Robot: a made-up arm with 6 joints.
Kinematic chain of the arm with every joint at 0, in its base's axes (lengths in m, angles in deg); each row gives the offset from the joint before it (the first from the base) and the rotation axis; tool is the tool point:
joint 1: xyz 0 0 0.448 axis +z
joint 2: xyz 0.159 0 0 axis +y
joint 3: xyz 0 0 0.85 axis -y
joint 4: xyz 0 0 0.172 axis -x
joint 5: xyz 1.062 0 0 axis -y
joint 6: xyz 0.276 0 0 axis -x
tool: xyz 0 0 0
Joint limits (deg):
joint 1: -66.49..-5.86
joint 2: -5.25..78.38
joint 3: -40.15..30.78
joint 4: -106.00..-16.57
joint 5: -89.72..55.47
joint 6: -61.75..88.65
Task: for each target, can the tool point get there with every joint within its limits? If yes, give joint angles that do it. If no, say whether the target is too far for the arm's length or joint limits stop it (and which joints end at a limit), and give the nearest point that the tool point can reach.
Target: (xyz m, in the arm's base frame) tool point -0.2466 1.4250 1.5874
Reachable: no: joint limits stop it (at a limit: joint 1, joint 2, joint 3, joint 5) | nearest point 0.8244 0.1848 2.1123 | short by 1.721 m
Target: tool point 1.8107 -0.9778 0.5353
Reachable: yes | joints -29.29 48.59 20.44 -97.32 -6.94 50.67
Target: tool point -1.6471 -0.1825 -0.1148
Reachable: no: joint limits stop it (at a limit: joint 1, joint 2, joint 3, joint 4, joint 5) | nearest point 0.0013 -0.5509 -0.5035 | short by 1.733 m
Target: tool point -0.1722 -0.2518 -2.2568
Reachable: no: too far | nearest point 0.2126 -0.5811 -0.6773 | short by 1.659 m
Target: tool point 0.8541 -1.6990 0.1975
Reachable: yes | joints -58.97 52.49 7.50 -75.87 32.54 67.17
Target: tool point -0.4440 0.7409 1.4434
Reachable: no: joint limits stop it (at a limit: joint 1, joint 2, joint 3, joint 4, joint 5) | nearest point 0.8182 0.1827 2.1205 | short by 1.537 m
